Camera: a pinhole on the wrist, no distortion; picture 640 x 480 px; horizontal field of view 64.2 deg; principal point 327.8 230.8 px. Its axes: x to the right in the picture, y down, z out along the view. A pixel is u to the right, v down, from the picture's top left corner.
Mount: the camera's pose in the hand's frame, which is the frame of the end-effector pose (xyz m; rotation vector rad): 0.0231 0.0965 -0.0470 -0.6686 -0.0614 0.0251
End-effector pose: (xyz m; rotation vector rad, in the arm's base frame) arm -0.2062 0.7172 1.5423 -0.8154 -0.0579 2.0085
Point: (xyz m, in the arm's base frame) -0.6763 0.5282 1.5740
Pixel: 331 343
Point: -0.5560 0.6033 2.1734
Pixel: outside the picture
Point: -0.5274 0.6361 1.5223
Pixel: 425 298
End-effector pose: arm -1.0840 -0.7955 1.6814 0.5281 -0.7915 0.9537
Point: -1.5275 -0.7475 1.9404
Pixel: 422 289
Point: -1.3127 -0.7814 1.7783
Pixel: 319 182
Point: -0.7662 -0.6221 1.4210
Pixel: behind the camera
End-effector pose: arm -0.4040 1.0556 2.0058 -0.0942 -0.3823 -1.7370
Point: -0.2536 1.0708 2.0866
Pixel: 171 166
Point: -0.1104 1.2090 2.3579
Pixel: 212 172
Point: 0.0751 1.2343 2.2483
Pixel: 112 392
